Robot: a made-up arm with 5 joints.
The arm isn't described. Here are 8 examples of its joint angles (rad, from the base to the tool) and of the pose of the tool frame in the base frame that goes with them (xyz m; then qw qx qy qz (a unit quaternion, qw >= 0)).
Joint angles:
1: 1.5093 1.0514 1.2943 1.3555 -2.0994
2: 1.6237 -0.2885 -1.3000 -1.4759 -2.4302
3: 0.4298 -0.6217 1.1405 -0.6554 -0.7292
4: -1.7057 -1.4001 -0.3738 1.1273 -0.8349
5: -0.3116 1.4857 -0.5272 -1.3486 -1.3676
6: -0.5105 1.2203 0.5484 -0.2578 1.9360
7: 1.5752 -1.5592 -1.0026 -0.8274 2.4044
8: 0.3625 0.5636 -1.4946 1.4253 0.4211
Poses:
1: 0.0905 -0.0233 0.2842 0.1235 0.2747 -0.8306 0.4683
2: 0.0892 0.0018 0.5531 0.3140 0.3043 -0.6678 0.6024
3: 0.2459 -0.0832 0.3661 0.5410 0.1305 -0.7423 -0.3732
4: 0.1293 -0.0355 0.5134 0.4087 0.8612 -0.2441 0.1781
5: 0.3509 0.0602 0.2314 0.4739 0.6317 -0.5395 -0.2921
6: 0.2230 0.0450 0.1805 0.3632 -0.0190 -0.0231 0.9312
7: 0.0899 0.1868 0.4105 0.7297 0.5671 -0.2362 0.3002
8: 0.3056 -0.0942 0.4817 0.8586 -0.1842 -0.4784 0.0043
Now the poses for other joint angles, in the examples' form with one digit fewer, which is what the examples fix.
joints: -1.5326 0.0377 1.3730 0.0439 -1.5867
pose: 0.128 0.102 0.262 0.997 0.058 0.001 -0.051
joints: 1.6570 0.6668 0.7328 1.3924 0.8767
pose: 0.079 -0.111 0.254 0.750 0.543 0.185 -0.330
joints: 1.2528 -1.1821 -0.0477 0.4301 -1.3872
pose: 0.101 -0.039 0.533 0.084 0.085 -0.923 -0.366
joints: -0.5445 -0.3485 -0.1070 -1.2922 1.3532
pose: 0.237 0.058 0.521 0.053 0.369 0.925 0.071
